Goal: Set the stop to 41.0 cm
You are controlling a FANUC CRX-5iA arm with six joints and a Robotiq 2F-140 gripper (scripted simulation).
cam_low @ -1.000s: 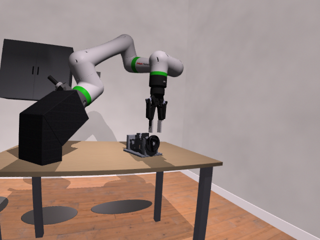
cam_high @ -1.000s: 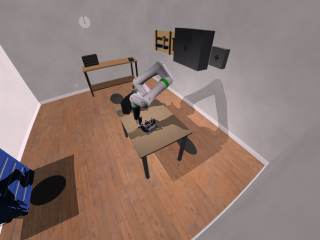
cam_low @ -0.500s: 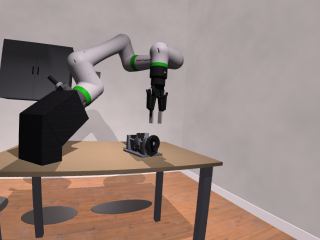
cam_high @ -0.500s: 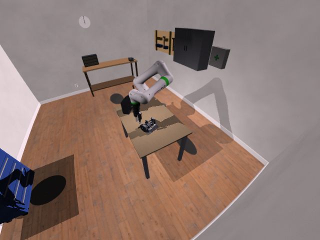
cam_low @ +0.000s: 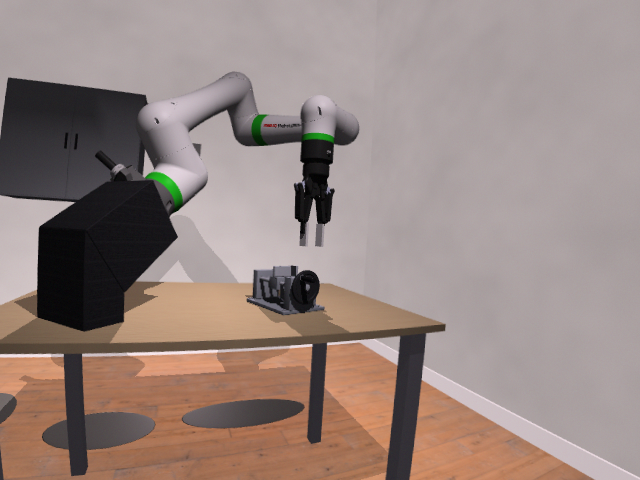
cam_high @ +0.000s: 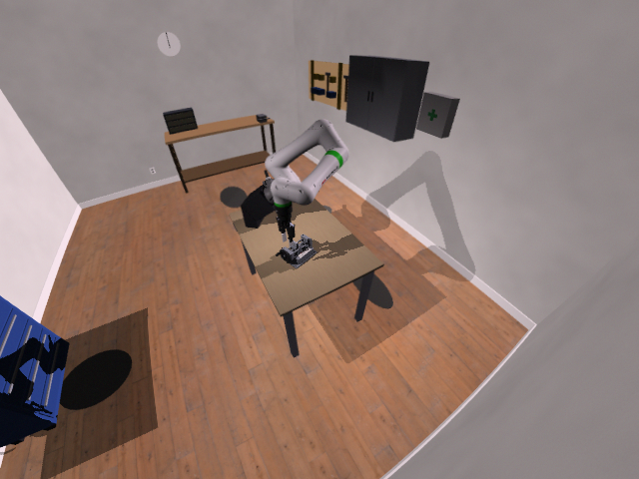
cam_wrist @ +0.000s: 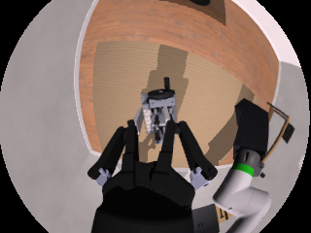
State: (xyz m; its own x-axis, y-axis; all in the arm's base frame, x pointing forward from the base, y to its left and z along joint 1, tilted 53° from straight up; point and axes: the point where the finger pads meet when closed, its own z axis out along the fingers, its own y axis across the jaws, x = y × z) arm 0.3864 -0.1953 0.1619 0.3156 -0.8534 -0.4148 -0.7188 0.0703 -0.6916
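My hand is 120 mm above the black handwheel, 50 mm to the left of it and 20 mm past it. Round my hand: grey stop (130 mm below, 70 mm to the left, 40 mm behind).
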